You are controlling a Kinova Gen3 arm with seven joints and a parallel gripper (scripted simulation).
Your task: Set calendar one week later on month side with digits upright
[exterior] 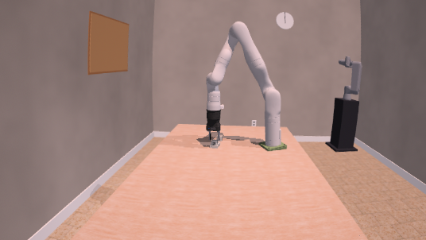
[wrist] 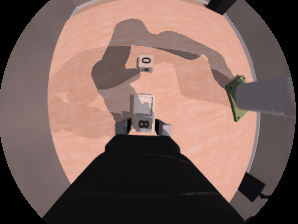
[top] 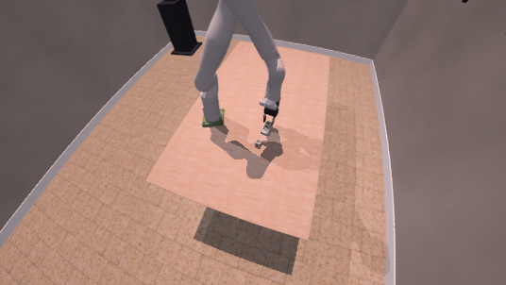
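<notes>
Right now my hand is 1 cm past the tray, 2 cm to the left of it and 5 cm above it.
</notes>
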